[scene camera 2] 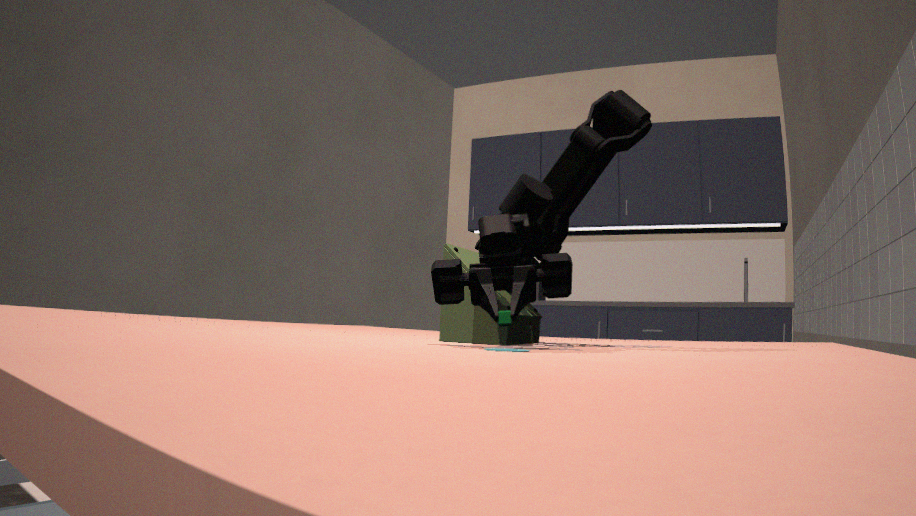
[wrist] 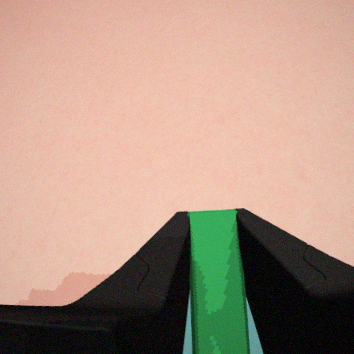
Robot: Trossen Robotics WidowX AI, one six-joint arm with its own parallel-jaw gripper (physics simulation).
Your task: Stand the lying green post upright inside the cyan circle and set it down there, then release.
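My gripper points down and is shut on the green post. In the scene view the post shows as a small, nearly square green face between the fingertips, above the table. In the wrist view it runs from the fingertips down to the bottom edge, so it looks held about level, not upright. The cyan circle lies flat on the table below the gripper; in the wrist view parts of it show on both sides of the post. The rest of the circle is hidden by the post and fingers.
An olive-green block stands on the pink table just behind the gripper, partly hidden by it. The table's near left edge shows in the scene view. Dark blue wall cabinets and a counter stand far behind. A shadow lies at the wrist view's lower left.
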